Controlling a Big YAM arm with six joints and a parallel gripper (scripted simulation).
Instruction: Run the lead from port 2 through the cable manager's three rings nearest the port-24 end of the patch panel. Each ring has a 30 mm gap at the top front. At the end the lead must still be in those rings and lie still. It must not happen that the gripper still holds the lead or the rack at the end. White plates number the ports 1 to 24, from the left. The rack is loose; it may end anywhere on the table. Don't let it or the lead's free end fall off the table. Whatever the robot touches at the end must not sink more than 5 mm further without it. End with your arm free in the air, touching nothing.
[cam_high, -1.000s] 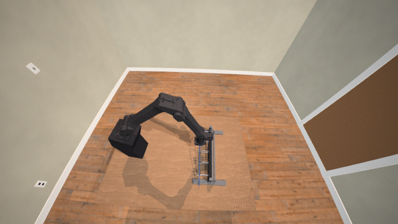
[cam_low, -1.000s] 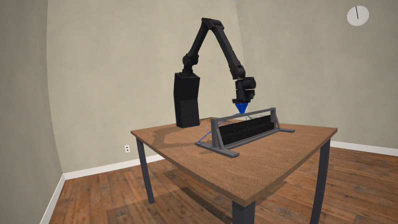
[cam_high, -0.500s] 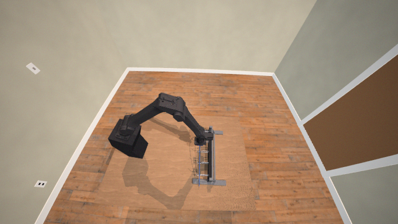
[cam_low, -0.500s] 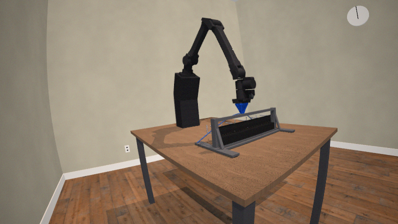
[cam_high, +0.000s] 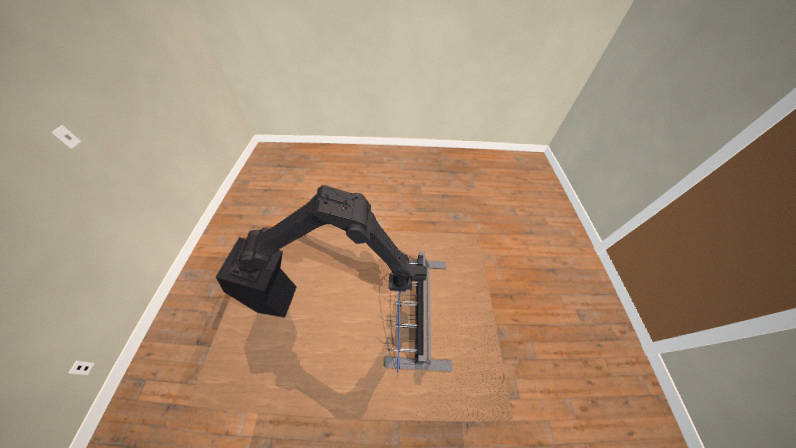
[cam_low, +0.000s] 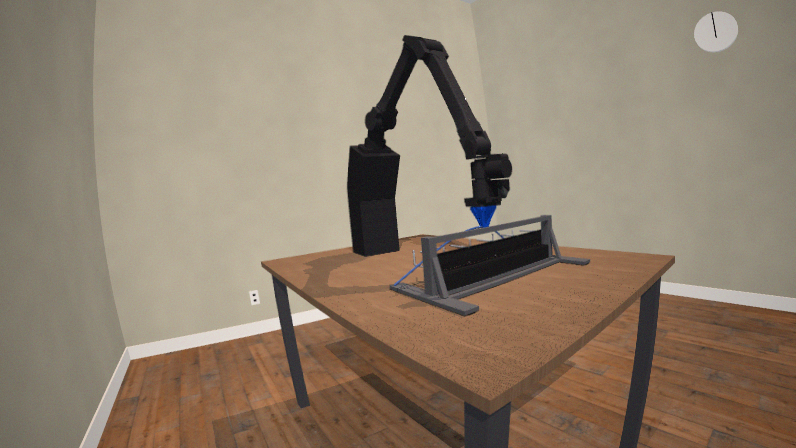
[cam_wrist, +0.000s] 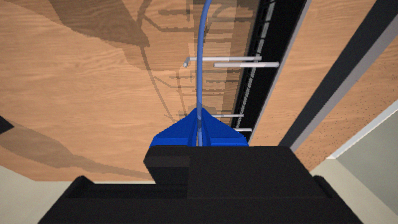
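Right now the grey rack is 110 mm ahead of my hand, 40 mm to the right of it and 50 mm below it.
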